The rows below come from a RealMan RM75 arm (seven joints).
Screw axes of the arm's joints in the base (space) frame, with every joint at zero. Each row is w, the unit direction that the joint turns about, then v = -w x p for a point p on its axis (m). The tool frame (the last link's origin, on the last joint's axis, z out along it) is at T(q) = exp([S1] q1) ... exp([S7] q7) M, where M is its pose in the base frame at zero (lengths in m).
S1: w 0 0 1 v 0.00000 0.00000 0.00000
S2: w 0 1 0 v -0.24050 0.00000 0.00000
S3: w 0 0 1 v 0.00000 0.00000 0.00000
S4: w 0 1 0 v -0.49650 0.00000 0.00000
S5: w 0 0 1 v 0.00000 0.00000 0.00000
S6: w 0 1 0 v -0.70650 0.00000 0.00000
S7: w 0 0 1 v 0.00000 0.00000 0.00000
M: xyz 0.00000 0.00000 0.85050 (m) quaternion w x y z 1 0 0 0
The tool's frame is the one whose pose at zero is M.
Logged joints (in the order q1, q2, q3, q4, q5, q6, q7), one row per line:
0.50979, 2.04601, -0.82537, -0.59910, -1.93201, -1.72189, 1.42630
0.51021, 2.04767, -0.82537, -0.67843, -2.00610, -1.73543, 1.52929
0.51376, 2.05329, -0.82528, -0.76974, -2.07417, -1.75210, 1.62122
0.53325, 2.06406, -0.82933, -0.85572, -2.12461, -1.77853, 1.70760
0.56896, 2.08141, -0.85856, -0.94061, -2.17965, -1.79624, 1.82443
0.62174, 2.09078, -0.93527, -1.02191, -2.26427, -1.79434, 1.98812
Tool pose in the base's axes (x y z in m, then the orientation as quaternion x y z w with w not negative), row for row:
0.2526, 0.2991, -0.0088, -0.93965, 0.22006, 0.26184, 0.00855
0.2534, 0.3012, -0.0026, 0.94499, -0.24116, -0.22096, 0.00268
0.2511, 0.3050, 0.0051, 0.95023, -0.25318, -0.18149, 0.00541
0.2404, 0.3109, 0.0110, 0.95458, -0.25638, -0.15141, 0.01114
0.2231, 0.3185, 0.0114, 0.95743, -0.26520, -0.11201, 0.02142
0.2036, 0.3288, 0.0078, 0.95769, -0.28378, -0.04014, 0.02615
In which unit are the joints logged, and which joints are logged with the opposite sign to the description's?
The joints are logged in radians. Opposite sign: none.
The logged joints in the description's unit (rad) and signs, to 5 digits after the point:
0.50979, 2.04601, -0.82537, -0.59910, -1.93201, -1.72189, 1.42630
0.51021, 2.04767, -0.82537, -0.67843, -2.00610, -1.73543, 1.52929
0.51376, 2.05329, -0.82528, -0.76974, -2.07417, -1.75210, 1.62122
0.53325, 2.06406, -0.82933, -0.85572, -2.12461, -1.77853, 1.70760
0.56896, 2.08141, -0.85856, -0.94061, -2.17965, -1.79624, 1.82443
0.62174, 2.09078, -0.93527, -1.02191, -2.26427, -1.79434, 1.98812

